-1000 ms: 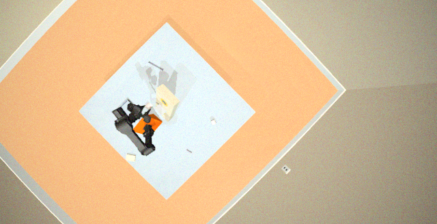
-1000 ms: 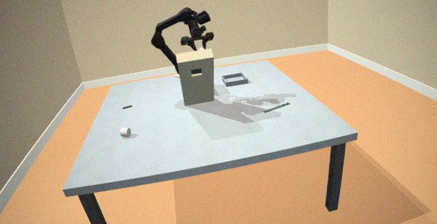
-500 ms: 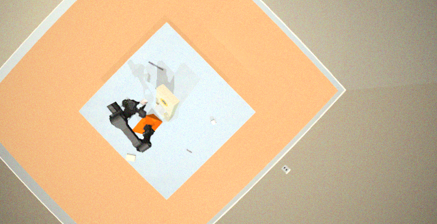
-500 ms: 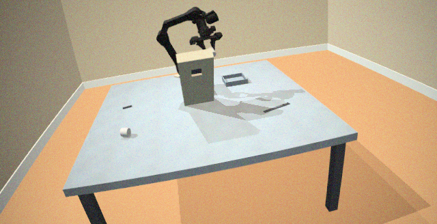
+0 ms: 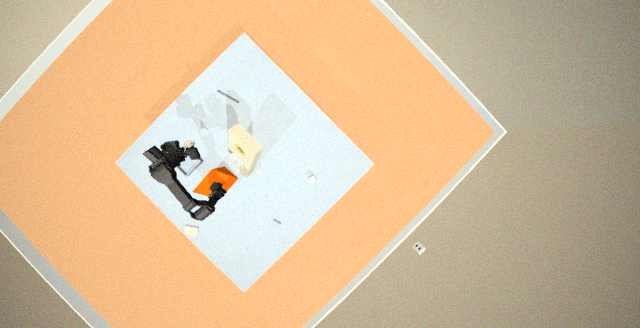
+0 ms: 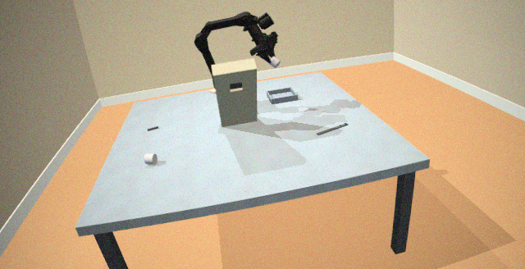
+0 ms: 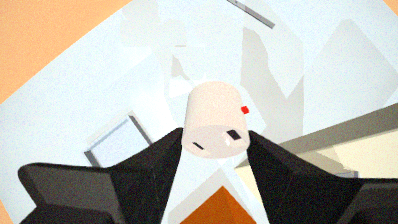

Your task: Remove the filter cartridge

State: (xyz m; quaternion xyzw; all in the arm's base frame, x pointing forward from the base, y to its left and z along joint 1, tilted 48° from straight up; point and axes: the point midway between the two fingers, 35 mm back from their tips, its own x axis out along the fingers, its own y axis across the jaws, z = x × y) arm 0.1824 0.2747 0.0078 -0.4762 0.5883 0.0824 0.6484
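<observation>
Right now my gripper tip is 26 cm above the tray, 20 cm past it and 10 cm to the right of it. From my gripper tip the other things lie so: short dark strip (65 cm to the right, 27 cm below, 16 cm behind); then round white filter cartridge (right at my gripper tip).
</observation>
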